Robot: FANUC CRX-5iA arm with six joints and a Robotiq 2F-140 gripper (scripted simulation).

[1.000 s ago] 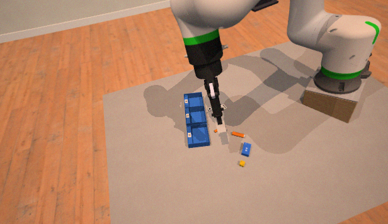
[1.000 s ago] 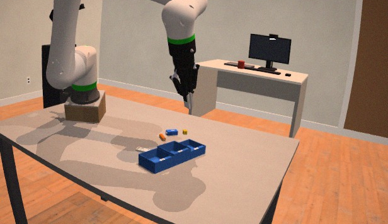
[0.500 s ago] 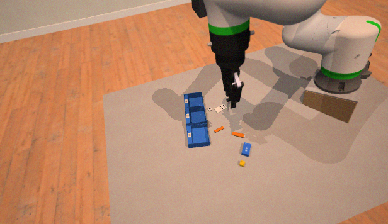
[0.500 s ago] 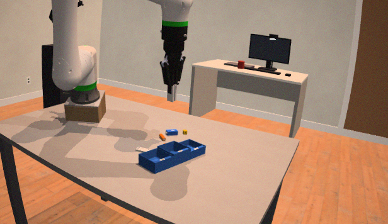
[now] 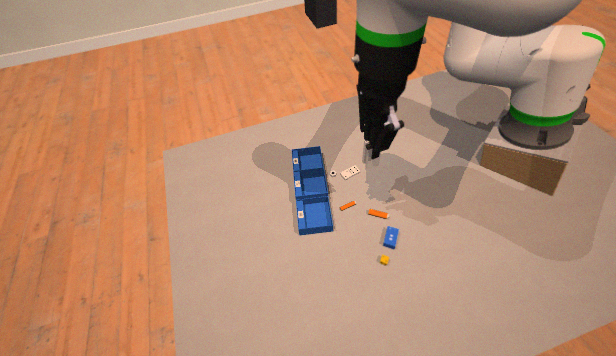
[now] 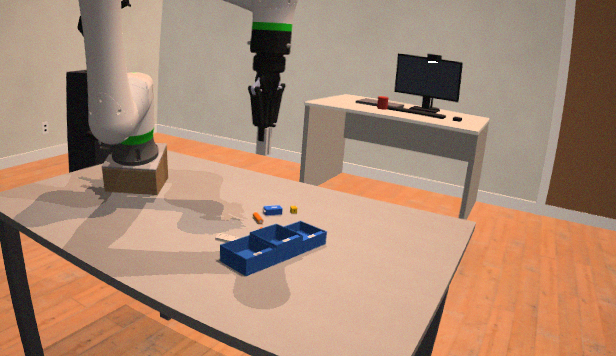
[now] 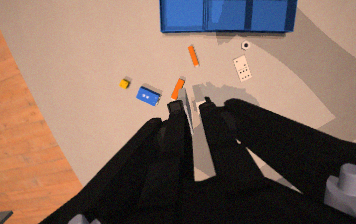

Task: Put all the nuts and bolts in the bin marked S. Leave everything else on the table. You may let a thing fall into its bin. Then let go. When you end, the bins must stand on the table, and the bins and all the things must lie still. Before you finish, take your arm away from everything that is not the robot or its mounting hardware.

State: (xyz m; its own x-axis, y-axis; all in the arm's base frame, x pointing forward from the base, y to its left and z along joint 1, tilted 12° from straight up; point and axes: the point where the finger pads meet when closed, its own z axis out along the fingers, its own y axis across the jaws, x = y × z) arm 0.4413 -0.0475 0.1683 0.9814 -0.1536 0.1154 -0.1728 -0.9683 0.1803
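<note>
The blue bin is 20 cm below my hand, 12 cm to the right of it and 9 cm ahead of it. Round my hand: blue block: 21 cm below, 9 cm to the left, 1 cm behind; then orange stick: 21 cm below, 3 cm to the right, 3 cm ahead; then white domino: 21 cm below, 11 cm to the right, 4 cm behind.
</note>
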